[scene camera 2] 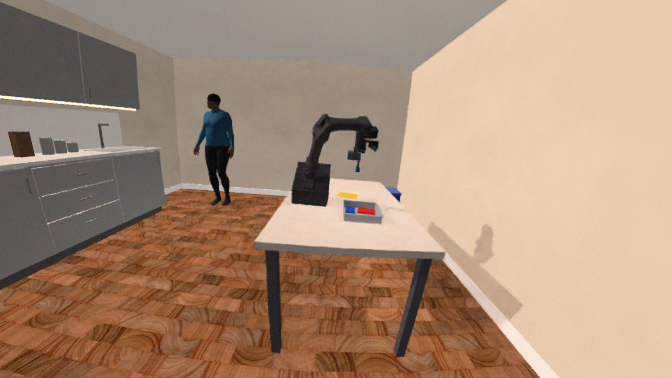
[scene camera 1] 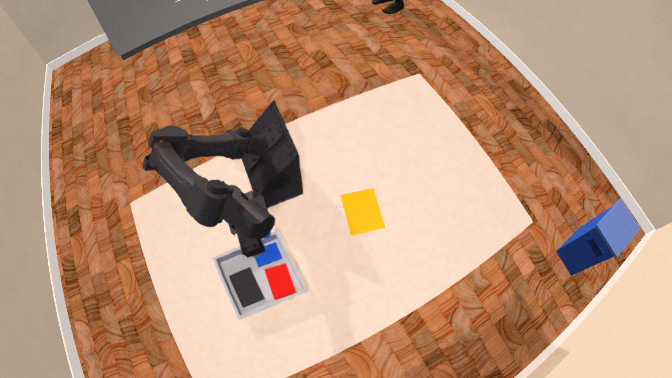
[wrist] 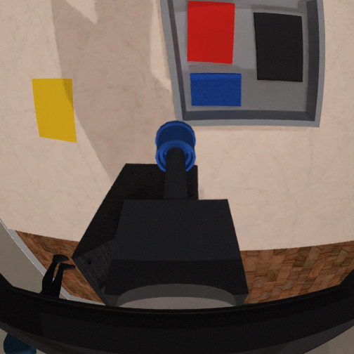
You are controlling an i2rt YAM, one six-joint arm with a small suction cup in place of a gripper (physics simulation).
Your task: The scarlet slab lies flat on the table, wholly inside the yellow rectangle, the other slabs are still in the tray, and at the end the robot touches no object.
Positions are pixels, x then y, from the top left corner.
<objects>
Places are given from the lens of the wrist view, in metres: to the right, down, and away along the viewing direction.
suction cup (wrist: 173, 131): 0.00, -0.03, 0.15
blue slab (wrist: 207, 88): 0.05, -0.14, 0.37
scarlet slab (wrist: 210, 37): 0.06, -0.22, 0.32
grey tray (wrist: 263, 102): 0.15, -0.13, 0.37
black slab (wrist: 279, 43): 0.17, -0.21, 0.30
The marked spots on the grey tray and the suction cup are 0.29 m apart.
</objects>
